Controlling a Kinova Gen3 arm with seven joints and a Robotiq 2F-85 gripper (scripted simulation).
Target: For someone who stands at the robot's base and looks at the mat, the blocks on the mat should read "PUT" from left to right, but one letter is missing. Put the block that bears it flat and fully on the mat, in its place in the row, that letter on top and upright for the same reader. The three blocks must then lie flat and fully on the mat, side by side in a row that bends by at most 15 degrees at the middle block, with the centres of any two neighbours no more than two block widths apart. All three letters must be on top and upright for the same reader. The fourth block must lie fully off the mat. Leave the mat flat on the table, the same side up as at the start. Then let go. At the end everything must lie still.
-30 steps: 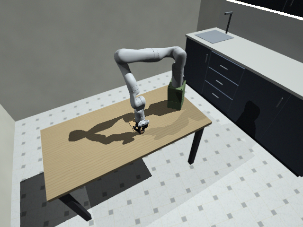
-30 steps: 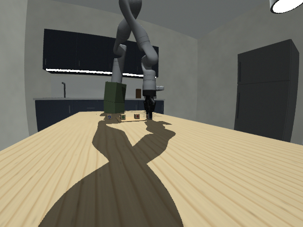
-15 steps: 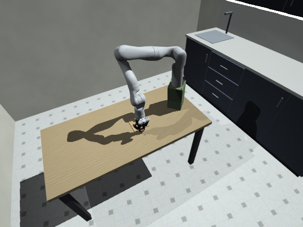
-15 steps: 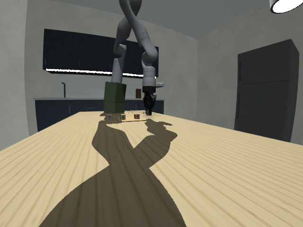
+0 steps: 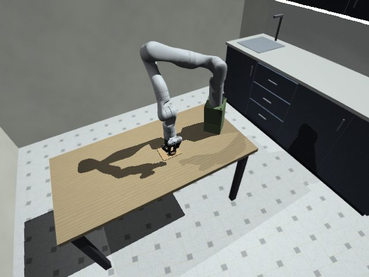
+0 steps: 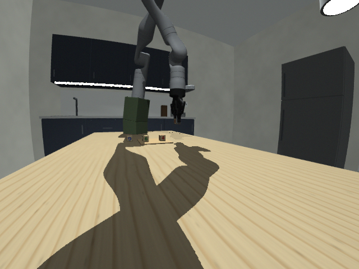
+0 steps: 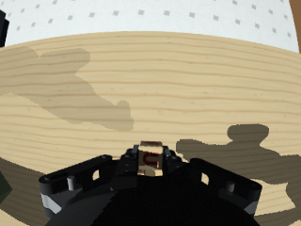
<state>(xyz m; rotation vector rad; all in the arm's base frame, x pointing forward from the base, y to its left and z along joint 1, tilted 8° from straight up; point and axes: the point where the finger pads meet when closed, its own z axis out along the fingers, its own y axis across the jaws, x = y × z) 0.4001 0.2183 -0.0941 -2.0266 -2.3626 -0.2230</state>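
Right now my hand is 110 mm to the left of the mat and 100 mm above it.
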